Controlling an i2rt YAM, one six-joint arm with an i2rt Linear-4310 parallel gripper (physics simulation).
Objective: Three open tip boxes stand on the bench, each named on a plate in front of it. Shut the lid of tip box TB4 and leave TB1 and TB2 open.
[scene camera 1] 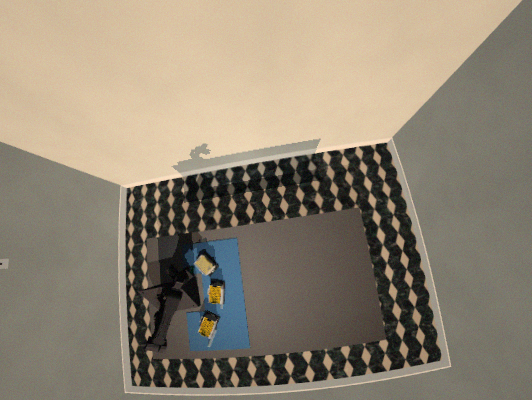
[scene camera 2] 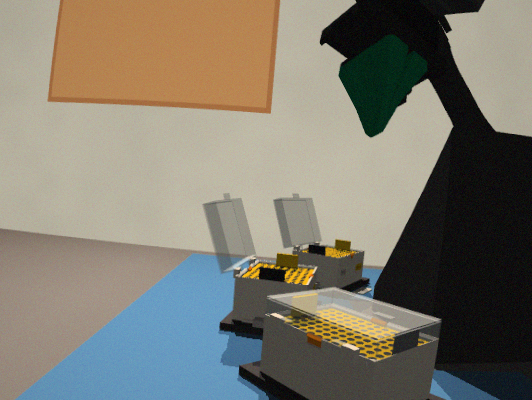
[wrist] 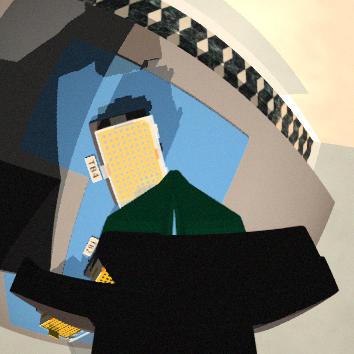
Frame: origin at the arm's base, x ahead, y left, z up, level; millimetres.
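Seen in the pictures: gripper, between the fingertips: (scene camera 1: 193,266) (scene camera 2: 374,133) (wrist: 173,177); arm's base, origin of its link: (scene camera 2: 525,240).
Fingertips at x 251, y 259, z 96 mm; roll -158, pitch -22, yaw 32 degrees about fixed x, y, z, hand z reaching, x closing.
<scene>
Pixels of each thing's top centre, then the offset from my fingertips to it. Level surfaces: height alone.
- Tip box TB4, centre of its top: (scene camera 2: 361,306) (wrist: 126,165) (scene camera 1: 201,266) dx -5, dy -19, dz -142 mm
- TB1, centre of its top: (scene camera 2: 331,242) (wrist: 65,330) (scene camera 1: 205,328) dx +17, dy -436, dz -145 mm
- blue mat, height of its surface: dz -219 mm
- brown bench, height of its surface: dz -222 mm
Tip box TB4 (scene camera 1: 205,264) (scene camera 2: 315,365) (wrist: 131,160) has its clear lid (scene camera 2: 350,305) down flat over its yellow tip rack. Its name plate (wrist: 93,169) reads TB4 in the wrist view. The middle box, TB2 (scene camera 1: 216,294) (scene camera 2: 250,300) (wrist: 104,276), has its lid (scene camera 2: 230,230) standing up, leaning back. The farthest box in scene camera 2, TB1 (scene camera 1: 207,326) (scene camera 2: 330,270) (wrist: 60,327), also has its lid (scene camera 2: 297,222) up. My gripper (scene camera 2: 372,129) (wrist: 173,177) is shut and empty, its green fingers together, raised above the boxes and apart from TB4's lid.
The boxes stand in a row on a blue mat (scene camera 1: 232,320) (scene camera 2: 130,345) (wrist: 215,145) on the brown bench (scene camera 1: 310,280). The black arm (scene camera 1: 165,320) (scene camera 2: 467,100) rises beside the row. An orange board (scene camera 2: 165,50) hangs on the wall behind.
</scene>
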